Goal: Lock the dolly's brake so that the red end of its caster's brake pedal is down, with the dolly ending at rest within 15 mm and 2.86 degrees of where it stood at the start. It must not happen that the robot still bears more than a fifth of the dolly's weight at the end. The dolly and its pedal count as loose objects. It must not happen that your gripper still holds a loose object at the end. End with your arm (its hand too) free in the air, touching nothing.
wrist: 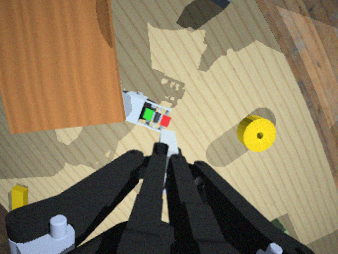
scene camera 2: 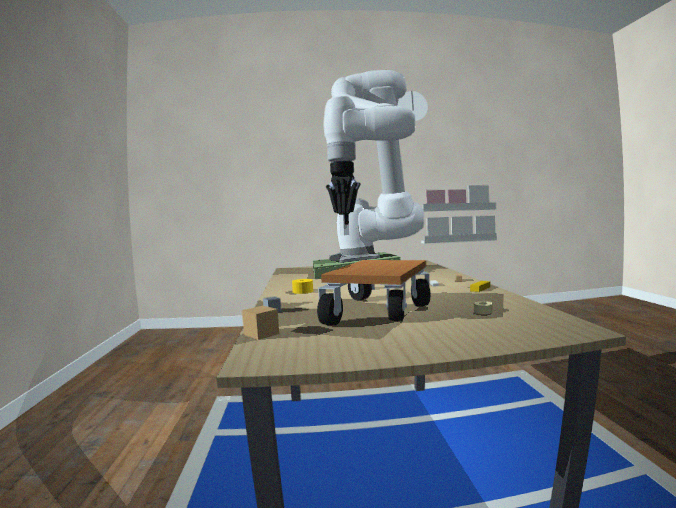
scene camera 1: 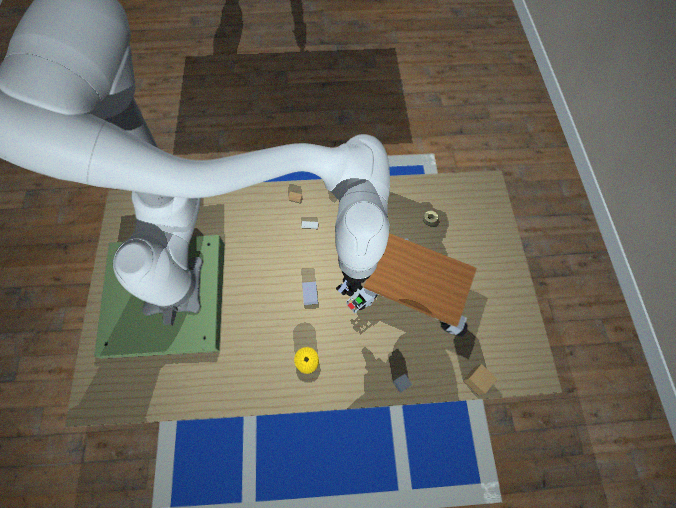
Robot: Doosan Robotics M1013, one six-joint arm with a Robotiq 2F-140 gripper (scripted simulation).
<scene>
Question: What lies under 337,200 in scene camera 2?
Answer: The gripper.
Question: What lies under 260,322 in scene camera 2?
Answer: A tan cube.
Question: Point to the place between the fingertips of the gripper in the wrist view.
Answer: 165,141
</scene>
